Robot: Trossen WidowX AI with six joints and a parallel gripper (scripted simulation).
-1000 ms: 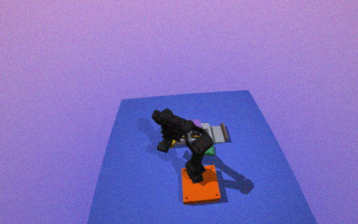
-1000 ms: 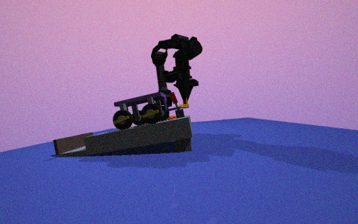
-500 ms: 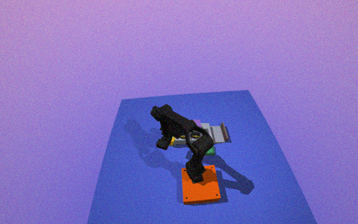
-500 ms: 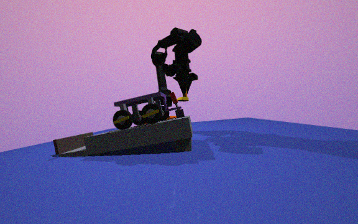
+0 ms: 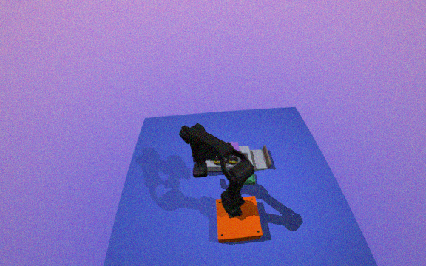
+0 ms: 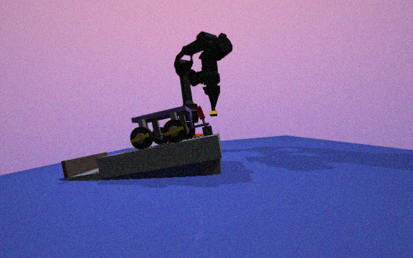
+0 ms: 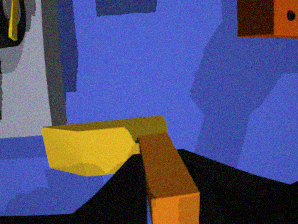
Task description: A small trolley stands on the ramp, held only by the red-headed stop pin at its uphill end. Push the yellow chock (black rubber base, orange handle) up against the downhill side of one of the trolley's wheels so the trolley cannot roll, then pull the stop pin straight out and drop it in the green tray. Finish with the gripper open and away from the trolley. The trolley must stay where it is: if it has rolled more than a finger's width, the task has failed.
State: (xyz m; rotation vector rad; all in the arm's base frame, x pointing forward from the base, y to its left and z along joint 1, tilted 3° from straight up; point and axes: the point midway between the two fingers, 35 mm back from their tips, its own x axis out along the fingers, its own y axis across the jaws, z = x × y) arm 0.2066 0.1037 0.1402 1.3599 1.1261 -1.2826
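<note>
Now: the yellow chock 20 mm ahead of my gripper tip and 10 mm below it. Round my gripper tip: trolley 120 mm ahead, 150 mm to the right, 60 mm below; then grey ramp 120 mm ahead, 160 mm to the right, 130 mm below; then red-headed stop pin 120 mm ahead, 50 mm to the right, 50 mm below.
</note>
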